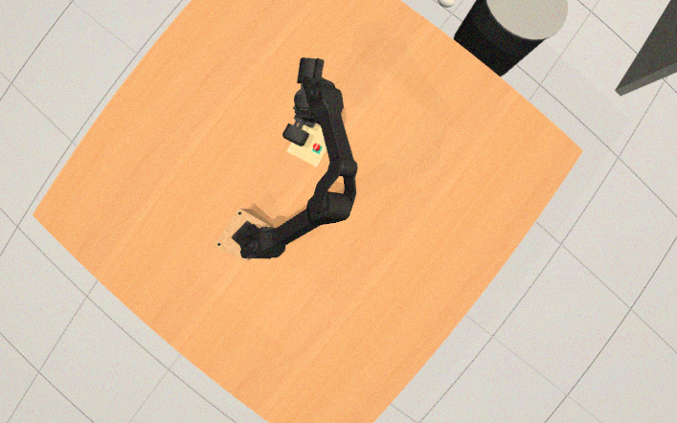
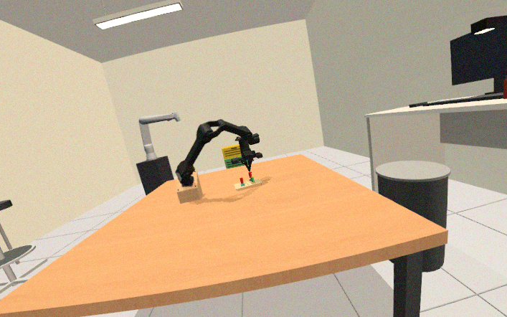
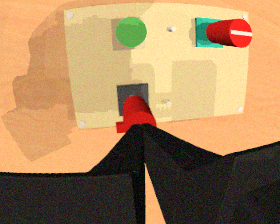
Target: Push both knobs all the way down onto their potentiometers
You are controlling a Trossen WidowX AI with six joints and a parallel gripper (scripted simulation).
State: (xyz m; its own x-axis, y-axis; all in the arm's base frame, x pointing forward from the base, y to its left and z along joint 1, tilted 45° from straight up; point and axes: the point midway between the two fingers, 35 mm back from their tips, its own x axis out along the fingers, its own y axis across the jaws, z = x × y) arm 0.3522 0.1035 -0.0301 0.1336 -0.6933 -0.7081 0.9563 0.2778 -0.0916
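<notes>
My gripper tip is 2 cm above the red knob.
</notes>
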